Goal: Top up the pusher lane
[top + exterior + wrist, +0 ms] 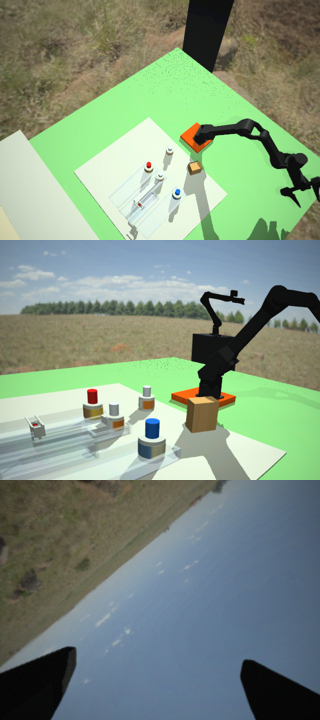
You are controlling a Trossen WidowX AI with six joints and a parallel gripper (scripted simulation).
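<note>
My gripper tip is 530 mm short of the pusher plate, 490 mm to the left of it and 150 mm above it.
</note>
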